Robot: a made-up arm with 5 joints. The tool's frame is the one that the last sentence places.
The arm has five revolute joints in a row. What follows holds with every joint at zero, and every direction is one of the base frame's.
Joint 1 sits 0.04 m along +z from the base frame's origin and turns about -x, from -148.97 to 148.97 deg.
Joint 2 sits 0.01 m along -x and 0.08 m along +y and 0.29 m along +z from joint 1 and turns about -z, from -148.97 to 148.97 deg.
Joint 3 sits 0.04 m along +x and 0.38 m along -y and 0.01 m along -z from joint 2 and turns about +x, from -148.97 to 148.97 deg.
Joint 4 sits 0.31 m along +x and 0.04 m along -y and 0.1 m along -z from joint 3 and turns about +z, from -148.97 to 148.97 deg.
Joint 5 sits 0.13 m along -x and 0.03 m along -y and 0.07 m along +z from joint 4 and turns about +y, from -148.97 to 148.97 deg.
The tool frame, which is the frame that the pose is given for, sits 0.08 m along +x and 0.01 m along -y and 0.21 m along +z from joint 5; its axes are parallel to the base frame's.
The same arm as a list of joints. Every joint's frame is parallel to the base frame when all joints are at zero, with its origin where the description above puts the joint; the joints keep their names.
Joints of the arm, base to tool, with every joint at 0 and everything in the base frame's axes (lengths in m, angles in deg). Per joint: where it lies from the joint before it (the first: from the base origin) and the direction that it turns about. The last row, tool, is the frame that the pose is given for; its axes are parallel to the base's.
joint 1: origin 0 0 0.04 axis -x
joint 2: origin -0.01 0.08 0.29 axis -z
joint 3: origin 0.04 -0.38 -0.01 axis +x
joint 4: origin 0.31 -0.04 -0.1 axis +z
joint 5: origin -0.13 -0.03 0.07 axis +y
tool: origin 0.08 -0.01 0.21
Joint limits (deg, base to tool): -148.97..148.97 -148.97..148.97 -148.97..148.97 -148.97..148.97 -148.97..148.97

